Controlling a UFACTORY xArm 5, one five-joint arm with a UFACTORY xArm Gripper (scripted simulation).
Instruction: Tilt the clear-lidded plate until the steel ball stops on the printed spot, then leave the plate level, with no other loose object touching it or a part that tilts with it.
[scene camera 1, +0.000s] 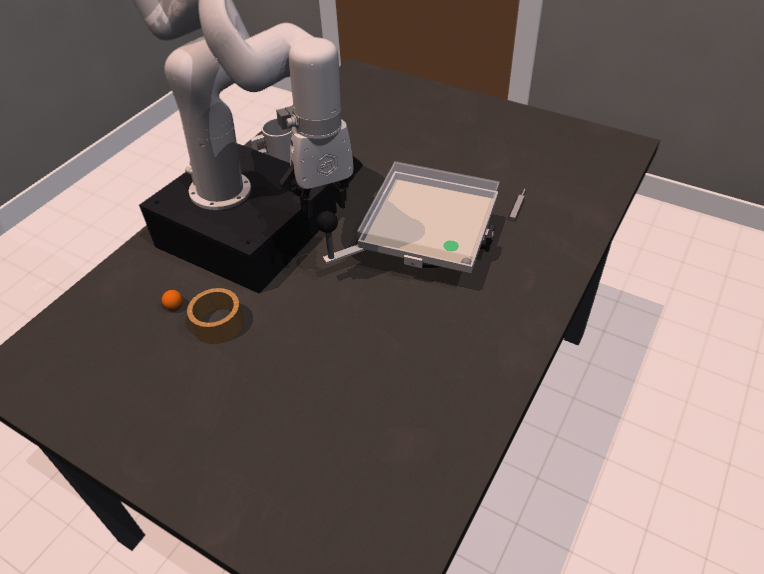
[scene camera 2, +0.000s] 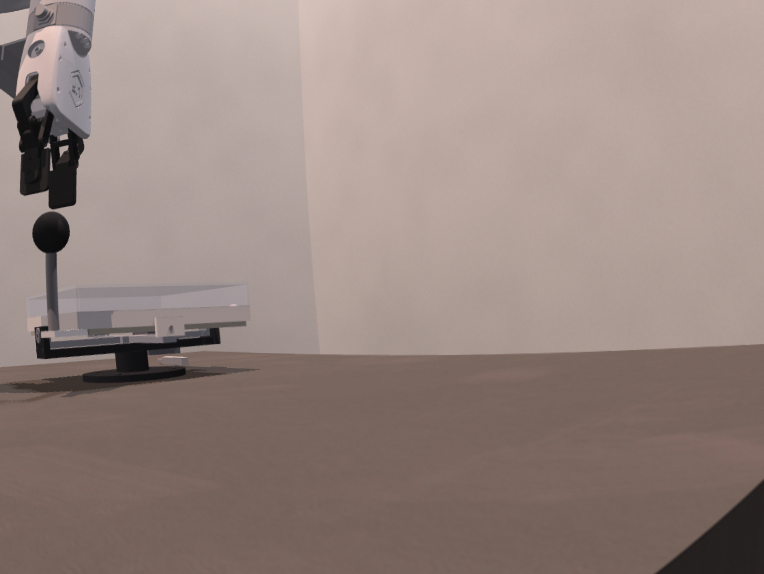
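Observation:
The gripper (scene camera 2: 48, 200), a clear-lidded plate (scene camera 2: 106, 309). A grey mug out of frame in scene camera 2. The mug (scene camera 1: 277, 146) visible, the gripper (scene camera 1: 324, 208) too.

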